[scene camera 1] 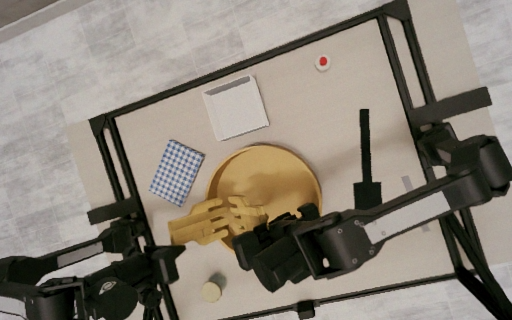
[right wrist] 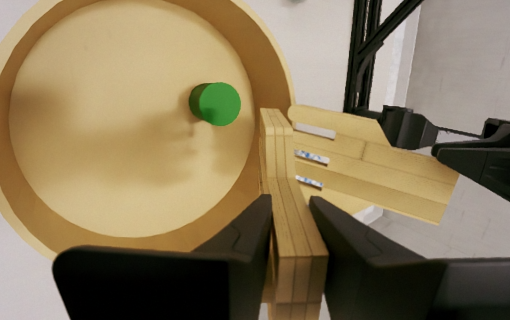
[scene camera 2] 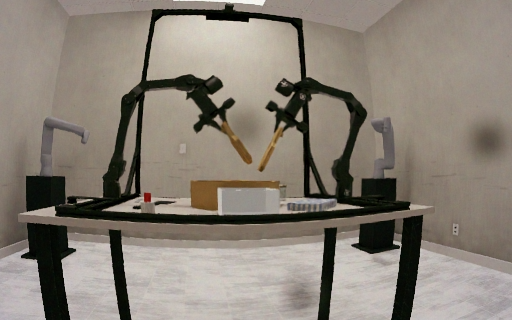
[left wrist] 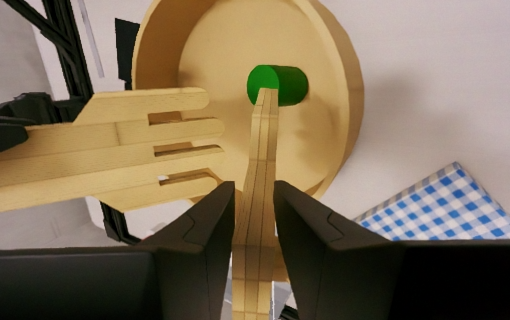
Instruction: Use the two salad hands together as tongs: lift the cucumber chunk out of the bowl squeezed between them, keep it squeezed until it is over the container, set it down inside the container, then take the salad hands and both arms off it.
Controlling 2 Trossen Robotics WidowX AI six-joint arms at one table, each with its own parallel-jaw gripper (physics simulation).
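Pixels of known places: left gripper, between the fingertips: [scene camera 1: 183,246] [right wrist: 434,151] [scene camera 2: 275,134] [left wrist: 254,190]; right gripper, between the fingertips: [scene camera 1: 260,231] [right wrist: 289,204] [scene camera 2: 227,132] [left wrist: 32,130]; left arm's base, origin of its link: [scene camera 1: 135,227] [scene camera 2: 344,197]; right arm's base, origin of its link: [scene camera 1: 432,141] [scene camera 2: 111,198] [left wrist: 81,109].
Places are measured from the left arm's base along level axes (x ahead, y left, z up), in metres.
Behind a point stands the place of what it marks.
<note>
The green cucumber chunk [left wrist: 292,85] {x 0.353, y -0.065, z 0.032 m} [right wrist: 220,104] {x 0.384, y -0.065, z 0.053 m} is inside the wide wooden bowl [scene camera 1: 287,170] {x 0.527, y 0.035, z -0.011 m} [scene camera 2: 202,195] {x 0.560, y 0.082, z 0.027 m} [left wrist: 356,85] {x 0.281, y -0.065, z 0.030 m}, apart from both salad hands; scene camera 1 does not show it. My left gripper [scene camera 2: 281,128] {x 0.280, y -0.042, z 0.251 m} [left wrist: 254,190] {x 0.280, y -0.042, z 0.251 m} is shut on one wooden salad hand [scene camera 1: 197,227] {x 0.308, y -0.015, z 0.211 m} [scene camera 2: 270,149] {x 0.321, y 0.036, z 0.185 m} [left wrist: 261,165] {x 0.294, y -0.039, z 0.219 m}. My right gripper [scene camera 2: 223,124] {x 0.464, y -0.051, z 0.255 m} [right wrist: 289,204] {x 0.464, y -0.051, z 0.255 m} is shut on the other salad hand [scene camera 1: 245,210] {x 0.440, y -0.004, z 0.232 m} [scene camera 2: 236,144] {x 0.437, y 0.003, z 0.204 m} [right wrist: 280,160] {x 0.447, y -0.059, z 0.229 m}. The hands hang above the bowl, tips down and apart, with nothing between them. The white container [scene camera 1: 240,112] {x 0.444, y 0.243, z -0.017 m} [scene camera 2: 245,201] {x 0.457, y 0.322, z 0.029 m} stands beside the bowl, empty.
A blue checkered cloth [scene camera 1: 177,172] {x 0.201, y 0.128, z 0.006 m} [scene camera 2: 311,204] {x 0.234, y 0.208, z 0.003 m} lies left of the bowl in scene camera 1. A pale round object [scene camera 1: 212,291] {x 0.215, y -0.239, z 0.051 m} stands below it. A black flat tool [scene camera 1: 367,192] {x 0.724, y -0.089, z -0.016 m} lies right, and a white piece with a red top [scene camera 1: 323,62] {x 0.709, y 0.285, z 0.045 m} [scene camera 2: 147,202] {x 0.707, y 0.309, z 0.021 m} stands at the back.
</note>
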